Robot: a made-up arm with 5 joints.
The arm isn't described. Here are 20 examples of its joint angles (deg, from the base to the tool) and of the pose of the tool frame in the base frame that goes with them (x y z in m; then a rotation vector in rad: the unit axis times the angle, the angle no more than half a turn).
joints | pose
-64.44 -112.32 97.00 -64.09 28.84 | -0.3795 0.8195 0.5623 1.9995 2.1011 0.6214
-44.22 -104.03 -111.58 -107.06 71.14 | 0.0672 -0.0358 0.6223 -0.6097 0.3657 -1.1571
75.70 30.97 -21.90 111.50 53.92 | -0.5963 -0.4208 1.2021 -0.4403 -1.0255 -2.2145
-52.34 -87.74 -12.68 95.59 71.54 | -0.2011 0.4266 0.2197 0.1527 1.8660 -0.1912
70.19 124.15 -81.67 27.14 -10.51 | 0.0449 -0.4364 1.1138 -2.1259 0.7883 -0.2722
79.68 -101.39 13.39 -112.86 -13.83 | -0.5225 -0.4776 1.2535 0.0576 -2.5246 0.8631
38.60 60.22 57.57 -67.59 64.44 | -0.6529 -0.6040 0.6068 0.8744 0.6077 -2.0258
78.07 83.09 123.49 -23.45 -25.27 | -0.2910 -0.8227 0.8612 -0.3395 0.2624 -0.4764
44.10 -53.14 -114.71 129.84 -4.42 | -0.4948 -0.3227 1.1345 -0.2849 -1.7307 0.0169
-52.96 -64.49 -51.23 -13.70 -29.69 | 0.1744 0.1108 0.5834 0.0507 -0.4370 0.5790
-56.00 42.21 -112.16 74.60 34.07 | -0.6052 0.6004 0.6845 -0.2286 0.2059 2.4666
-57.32 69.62 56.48 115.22 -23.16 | -0.3163 0.1502 1.1133 0.9889 -2.4793 1.0098
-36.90 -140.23 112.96 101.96 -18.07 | -0.0228 0.0884 0.6159 -1.3627 0.3317 0.6163
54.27 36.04 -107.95 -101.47 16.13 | -0.1171 0.1974 0.8171 1.6463 0.3982 0.7882
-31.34 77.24 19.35 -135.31 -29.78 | -0.9009 0.2728 0.4559 0.0639 0.0585 -2.2628
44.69 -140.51 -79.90 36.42 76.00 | -0.4269 -0.5541 0.4229 -2.1729 1.6851 -0.3873
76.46 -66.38 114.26 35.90 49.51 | -0.2257 -0.2239 1.1578 0.3224 -0.6630 0.5618
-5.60 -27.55 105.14 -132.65 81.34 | -0.7509 0.5767 0.5496 -0.2860 1.6339 1.2540
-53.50 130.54 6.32 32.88 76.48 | -0.2600 -0.1502 0.7546 2.3365 -1.1150 1.2804
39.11 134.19 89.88 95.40 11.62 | -0.0929 -0.0702 0.6596 3.0180 0.0601 -0.6878
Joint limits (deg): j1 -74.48..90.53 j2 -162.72..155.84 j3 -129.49..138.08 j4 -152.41..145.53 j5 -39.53..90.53
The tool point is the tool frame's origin. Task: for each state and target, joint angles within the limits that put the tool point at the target. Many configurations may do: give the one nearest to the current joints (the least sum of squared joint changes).
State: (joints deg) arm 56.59 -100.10 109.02 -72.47 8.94
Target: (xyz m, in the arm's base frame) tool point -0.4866 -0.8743 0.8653
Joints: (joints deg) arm 83.79 -104.22 109.51 -73.48 9.72
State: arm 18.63 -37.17 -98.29 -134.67 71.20
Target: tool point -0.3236 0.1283 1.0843
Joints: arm 2.33 -87.12 -74.36 -142.57 59.30
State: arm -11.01 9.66 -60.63 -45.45 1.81
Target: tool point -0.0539 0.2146 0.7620
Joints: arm 11.18 -24.19 -55.05 -43.88 14.54
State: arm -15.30 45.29 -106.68 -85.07 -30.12
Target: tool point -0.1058 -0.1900 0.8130
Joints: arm -43.95 67.45 -93.69 -94.40 -28.57
